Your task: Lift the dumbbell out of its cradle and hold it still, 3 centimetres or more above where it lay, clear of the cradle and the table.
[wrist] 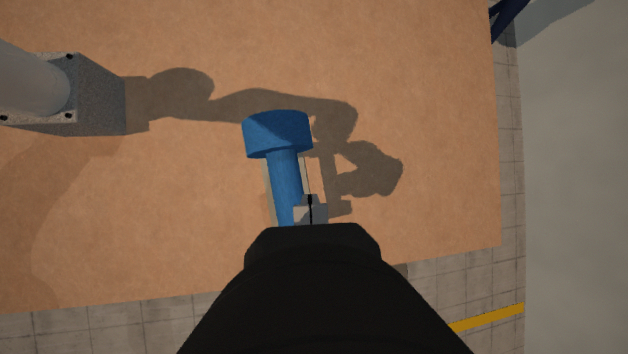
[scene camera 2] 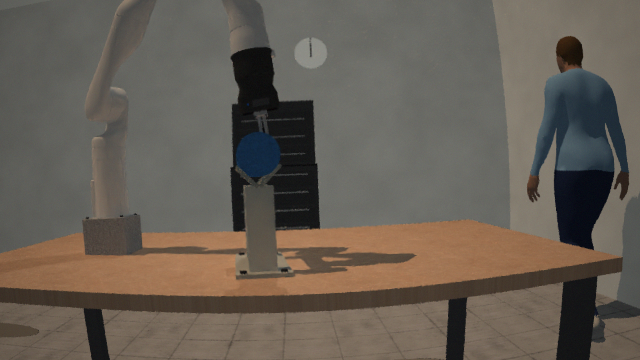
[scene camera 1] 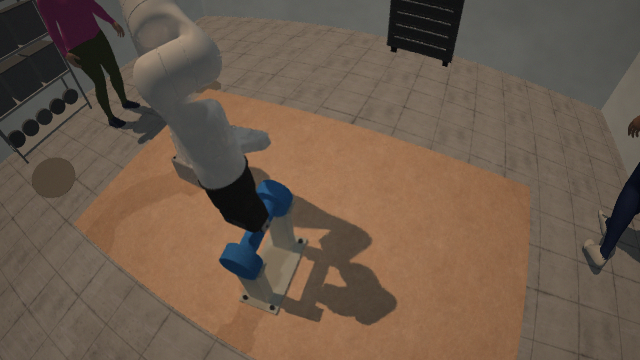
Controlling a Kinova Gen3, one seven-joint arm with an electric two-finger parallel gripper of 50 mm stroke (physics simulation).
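The blue dumbbell lies level in the off-white cradle, its round ends over the two posts. The cradle stands on the orange-brown table. My gripper is shut and empty, with its fingertips together. In the wrist view the fingers overlap the right edge of the handle and stand off to its right side. In scene camera 2 the fingers come down from above, and their tips are hidden behind the near blue end.
The arm's grey base block stands on the table, to the left in scene camera 2. A dark drawer cabinet stands beyond the table. A person in blue stands at the right. A storage rack with dumbbells is at the far left in scene camera 1.
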